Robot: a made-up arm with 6 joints.
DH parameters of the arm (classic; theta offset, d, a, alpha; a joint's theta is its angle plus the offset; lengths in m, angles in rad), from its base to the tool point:
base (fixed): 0 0.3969 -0.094 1.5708
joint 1: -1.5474 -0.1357 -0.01 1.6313
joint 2: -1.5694 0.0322 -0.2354 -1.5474
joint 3: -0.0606 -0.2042 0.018 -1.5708
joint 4: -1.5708 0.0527 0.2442 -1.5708
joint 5: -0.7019 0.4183 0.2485 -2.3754
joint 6: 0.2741 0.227 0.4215 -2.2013
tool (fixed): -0.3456 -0.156 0 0
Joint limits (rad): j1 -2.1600..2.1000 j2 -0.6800..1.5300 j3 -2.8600..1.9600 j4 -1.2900..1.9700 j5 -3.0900..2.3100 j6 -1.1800..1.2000
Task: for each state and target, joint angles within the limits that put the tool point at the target. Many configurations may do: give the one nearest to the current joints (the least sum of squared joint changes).
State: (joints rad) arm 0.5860 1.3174 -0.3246 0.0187 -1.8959 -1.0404
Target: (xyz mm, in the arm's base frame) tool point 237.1 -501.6 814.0
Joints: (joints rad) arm 0.7040 1.3658 0.1333 -0.5849 -1.1889 -1.1800
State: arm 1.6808 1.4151 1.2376 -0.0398 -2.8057 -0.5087
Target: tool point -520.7 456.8 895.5
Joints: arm 1.7528 1.2006 1.2080 -0.5028 -2.8474 -0.5486
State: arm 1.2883 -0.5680 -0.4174 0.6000 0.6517 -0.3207
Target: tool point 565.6 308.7 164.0
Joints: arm 1.4774 -0.1339 -0.3312 0.1800 0.5423 0.1339
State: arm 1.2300 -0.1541 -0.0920 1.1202 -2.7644 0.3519
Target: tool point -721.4 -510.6 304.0
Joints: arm 1.6716 -0.0368 0.3478 1.2871 -2.8137 -0.4291
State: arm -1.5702 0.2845 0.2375 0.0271 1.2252 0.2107
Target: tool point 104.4 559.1 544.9
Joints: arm -1.9174 -0.2658 1.0029 0.3087 2.0168 0.1543
